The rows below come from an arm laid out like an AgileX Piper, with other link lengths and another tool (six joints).
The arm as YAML. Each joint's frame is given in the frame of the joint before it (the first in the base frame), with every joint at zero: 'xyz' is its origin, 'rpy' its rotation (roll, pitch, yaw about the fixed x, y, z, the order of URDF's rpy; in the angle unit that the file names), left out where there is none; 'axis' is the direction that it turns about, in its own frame. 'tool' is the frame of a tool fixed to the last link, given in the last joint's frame.
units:
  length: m
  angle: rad
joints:
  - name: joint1
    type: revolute
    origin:
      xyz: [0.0, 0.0, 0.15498]
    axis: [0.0, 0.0, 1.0]
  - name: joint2
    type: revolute
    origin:
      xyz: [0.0, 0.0, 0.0]
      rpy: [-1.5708, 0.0, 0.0]
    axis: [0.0, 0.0, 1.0]
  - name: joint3
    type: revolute
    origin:
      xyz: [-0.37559, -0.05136, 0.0]
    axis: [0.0, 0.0, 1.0]
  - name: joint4
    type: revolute
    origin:
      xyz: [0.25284, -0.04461, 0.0]
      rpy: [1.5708, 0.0, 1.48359]
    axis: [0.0, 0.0, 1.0]
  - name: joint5
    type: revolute
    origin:
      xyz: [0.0, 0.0, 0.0]
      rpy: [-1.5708, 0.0, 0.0]
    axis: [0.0, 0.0, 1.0]
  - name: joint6
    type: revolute
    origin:
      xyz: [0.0, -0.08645, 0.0]
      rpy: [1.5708, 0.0, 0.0]
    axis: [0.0, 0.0, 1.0]
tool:
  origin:
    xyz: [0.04, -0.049, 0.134]
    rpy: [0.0, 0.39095, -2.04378]
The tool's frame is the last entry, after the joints.
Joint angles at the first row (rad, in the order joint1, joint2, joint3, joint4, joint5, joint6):
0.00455 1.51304 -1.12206 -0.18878 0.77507 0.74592
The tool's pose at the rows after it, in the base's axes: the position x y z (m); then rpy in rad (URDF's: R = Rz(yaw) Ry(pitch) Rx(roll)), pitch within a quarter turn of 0, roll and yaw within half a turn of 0:
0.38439 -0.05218 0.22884 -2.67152 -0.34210 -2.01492
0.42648 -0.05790 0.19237 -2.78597 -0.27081 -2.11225
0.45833 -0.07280 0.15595 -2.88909 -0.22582 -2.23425
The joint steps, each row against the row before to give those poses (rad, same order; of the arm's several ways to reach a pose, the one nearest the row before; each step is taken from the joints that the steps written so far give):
-0.05787 0.19696 -0.15074 0.07138 0.01566 0.01100
-0.06104 0.18011 -0.14776 0.10365 0.04120 0.03374
-0.06397 0.15760 -0.13564 0.07029 0.04706 0.06040

